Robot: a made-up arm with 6 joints. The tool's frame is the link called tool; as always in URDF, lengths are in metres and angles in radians. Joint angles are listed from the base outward.
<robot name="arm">
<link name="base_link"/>
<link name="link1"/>
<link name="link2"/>
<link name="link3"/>
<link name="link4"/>
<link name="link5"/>
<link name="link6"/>
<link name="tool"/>
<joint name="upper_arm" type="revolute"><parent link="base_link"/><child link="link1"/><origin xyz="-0.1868 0.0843 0.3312"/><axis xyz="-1 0 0"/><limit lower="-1.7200" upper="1.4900"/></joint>
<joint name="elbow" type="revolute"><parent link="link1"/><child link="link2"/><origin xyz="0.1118 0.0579 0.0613"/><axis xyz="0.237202 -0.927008 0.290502"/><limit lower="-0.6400" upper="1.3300"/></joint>
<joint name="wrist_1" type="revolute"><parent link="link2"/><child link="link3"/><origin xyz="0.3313 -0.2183 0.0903"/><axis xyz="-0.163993 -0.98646 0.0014"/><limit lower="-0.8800" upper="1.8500"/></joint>
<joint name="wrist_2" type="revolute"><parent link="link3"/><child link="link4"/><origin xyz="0.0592 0.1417 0.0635"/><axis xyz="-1 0 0"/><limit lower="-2.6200" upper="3.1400"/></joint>
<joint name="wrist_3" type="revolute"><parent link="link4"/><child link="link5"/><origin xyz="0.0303 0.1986 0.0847"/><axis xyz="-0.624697 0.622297 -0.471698"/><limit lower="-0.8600" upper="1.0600"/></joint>
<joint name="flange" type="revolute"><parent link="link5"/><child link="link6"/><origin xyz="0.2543 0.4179 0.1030"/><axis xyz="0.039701 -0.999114 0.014"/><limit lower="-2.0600" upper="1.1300"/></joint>
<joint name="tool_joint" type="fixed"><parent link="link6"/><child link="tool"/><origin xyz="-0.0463 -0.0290 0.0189" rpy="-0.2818 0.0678 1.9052"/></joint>
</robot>
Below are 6 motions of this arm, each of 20 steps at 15 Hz.
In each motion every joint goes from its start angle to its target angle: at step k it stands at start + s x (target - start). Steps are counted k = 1, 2, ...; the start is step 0. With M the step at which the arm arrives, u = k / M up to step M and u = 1 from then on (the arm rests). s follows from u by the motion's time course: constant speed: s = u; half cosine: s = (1 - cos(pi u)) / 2; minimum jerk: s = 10 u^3 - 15 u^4 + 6 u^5.
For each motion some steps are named. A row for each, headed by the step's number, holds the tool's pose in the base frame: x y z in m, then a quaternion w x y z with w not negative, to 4 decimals.
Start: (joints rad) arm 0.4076 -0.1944 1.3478 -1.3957 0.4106 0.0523
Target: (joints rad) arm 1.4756 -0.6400 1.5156 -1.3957 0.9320 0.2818
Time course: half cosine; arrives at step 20
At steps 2, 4, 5, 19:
2: -0.0985 0.5406 0.8109 0.2358 -0.2060 -0.3848 0.8682
4: -0.0750 0.5864 0.7587 0.2451 -0.2207 -0.3356 0.8824
5: -0.0582 0.6151 0.7181 0.2510 -0.2318 -0.2997 0.8908
19: 0.1913 0.5069 -0.0018 0.2373 -0.4469 0.3073 0.8059

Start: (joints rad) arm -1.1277 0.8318 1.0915 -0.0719 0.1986 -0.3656
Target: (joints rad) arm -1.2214 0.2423 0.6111 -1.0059 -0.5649 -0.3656
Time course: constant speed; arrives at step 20
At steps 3, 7, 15, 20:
3: -0.3084 -0.2774 1.0343 0.5547 -0.2409 -0.7561 0.2502
7: -0.3521 -0.3344 0.9582 0.4425 -0.2124 -0.8204 0.2932
15: -0.3260 -0.5539 0.7417 0.2259 -0.0924 -0.9337 0.2618
20: -0.2165 -0.6795 0.5639 0.1222 0.0050 -0.9788 0.1641

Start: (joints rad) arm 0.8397 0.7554 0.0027 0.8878 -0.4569 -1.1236
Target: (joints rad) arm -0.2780 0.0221 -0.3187 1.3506 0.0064 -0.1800
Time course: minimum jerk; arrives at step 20
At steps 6, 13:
6: 0.2957 0.8279 0.1680 0.4465 -0.3792 0.4749 0.6567
13: 0.4642 0.5660 0.1635 0.4539 -0.2619 0.4411 0.7285

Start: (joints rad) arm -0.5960 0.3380 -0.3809 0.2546 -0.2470 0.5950
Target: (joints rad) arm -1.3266 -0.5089 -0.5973 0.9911 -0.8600 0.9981
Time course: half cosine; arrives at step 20
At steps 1, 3, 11, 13, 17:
1: 0.3863 0.3332 1.0890 0.4881 -0.1846 -0.5566 0.6465
3: 0.3999 0.3310 1.0696 0.4871 -0.1747 -0.5623 0.6450
11: 0.4080 0.3547 0.8901 0.4305 -0.0280 -0.6598 0.6153
13: 0.3694 0.3623 0.8603 0.4011 0.0266 -0.6963 0.5946
17: 0.2912 0.3572 0.8351 0.3492 0.1159 -0.7506 0.5488

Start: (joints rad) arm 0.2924 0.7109 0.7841 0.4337 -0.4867 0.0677
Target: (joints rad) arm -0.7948 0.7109 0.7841 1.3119 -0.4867 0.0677
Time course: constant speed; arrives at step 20
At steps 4, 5, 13, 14, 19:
4: 0.0504 0.7817 0.7718 0.1953 -0.7693 -0.3577 0.4920
5: 0.0792 0.7591 0.8052 0.2243 -0.7723 -0.3529 0.4782
13: 0.3076 0.4844 1.0068 0.4572 -0.7466 -0.2930 0.3843
14: 0.3350 0.4407 1.0202 0.4854 -0.7372 -0.2832 0.3751
19: 0.4651 0.2085 1.0353 0.6188 -0.6706 -0.2289 0.3391

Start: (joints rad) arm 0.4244 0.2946 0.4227 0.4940 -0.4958 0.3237
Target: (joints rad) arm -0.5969 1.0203 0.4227 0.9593 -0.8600 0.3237
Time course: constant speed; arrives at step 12
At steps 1, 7, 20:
1: 0.2071 0.8436 0.4914 0.1244 -0.6455 -0.2416 0.7138
7: 0.0681 0.6611 0.8526 0.1599 -0.7155 -0.4413 0.5174
20: -0.0181 0.3800 1.0246 0.2364 -0.7661 -0.5121 0.3083

